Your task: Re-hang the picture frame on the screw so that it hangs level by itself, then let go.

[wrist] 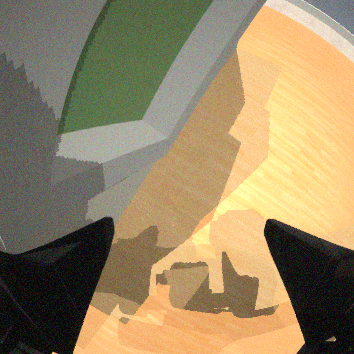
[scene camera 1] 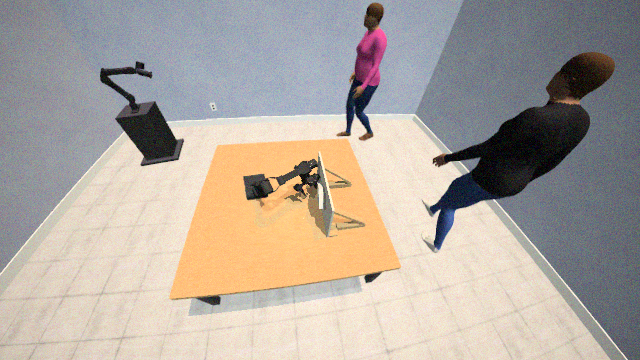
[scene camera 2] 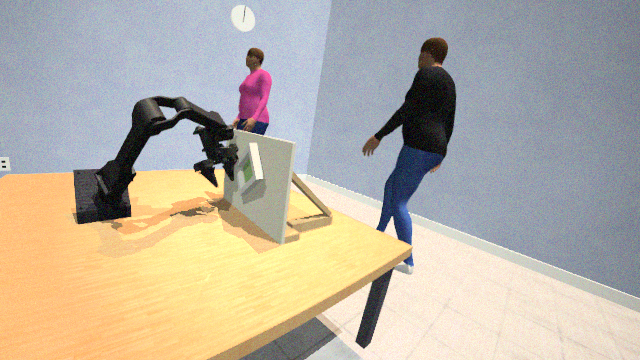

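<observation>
The white picture frame [scene camera 1: 321, 197] [scene camera 2: 257, 162] [wrist: 192, 75] with a green picture is on the front of the upright grey panel [scene camera 1: 328, 221] [scene camera 2: 270, 205] [wrist: 35, 30]. In scene camera 2 its side edge slants against the panel's edge, so it looks tilted. The screw does not show; whether the frame rests on it, I cannot tell. My gripper [scene camera 1: 306, 188] [scene camera 2: 224, 181] [wrist: 191, 227] is open and empty, in front of the panel beside the frame. In the wrist view, one finger is near the panel close to the frame's corner, and the other is over the table.
The panel stands on the wooden table [scene camera 1: 250, 250] [scene camera 2: 175, 290] [wrist: 310, 150] with triangular braces [scene camera 1: 350, 220] [scene camera 2: 312, 197] behind it. The arm's black base [scene camera 1: 256, 187] [scene camera 2: 87, 197] is on the table. Two people stand beyond the table. Another arm is on a black pedestal [scene camera 1: 150, 132].
</observation>
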